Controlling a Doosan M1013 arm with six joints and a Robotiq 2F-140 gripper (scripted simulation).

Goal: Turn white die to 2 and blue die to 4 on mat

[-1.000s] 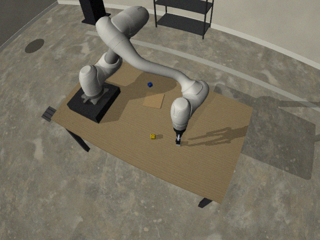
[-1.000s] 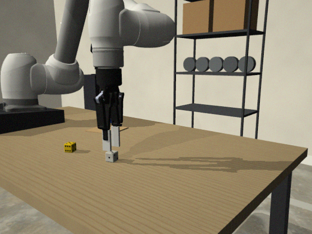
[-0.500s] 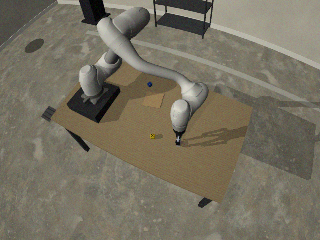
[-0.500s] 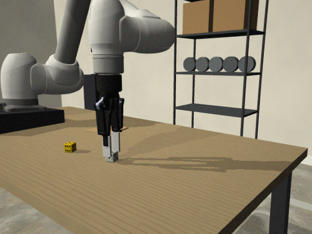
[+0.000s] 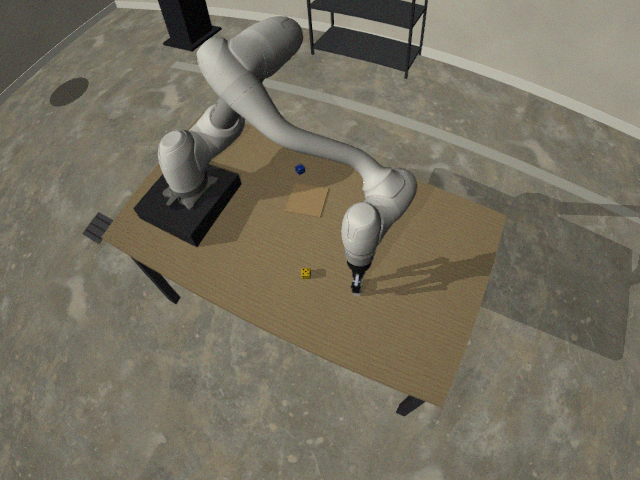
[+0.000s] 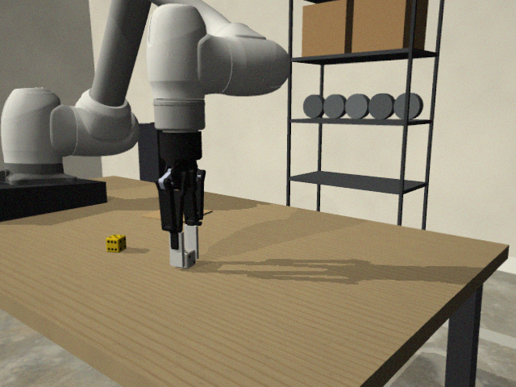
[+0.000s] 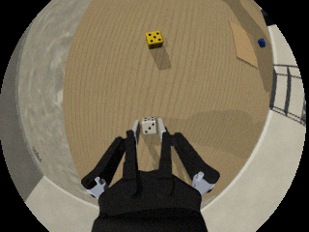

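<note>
The white die lies 3 cm below my hand. Round my hand: blue die: 45 cm behind, 34 cm to the left, 3 cm below; mat: 35 cm behind, 23 cm to the left, 4 cm below; yellow die: 18 cm behind, 4 cm to the right, 3 cm below.
</note>
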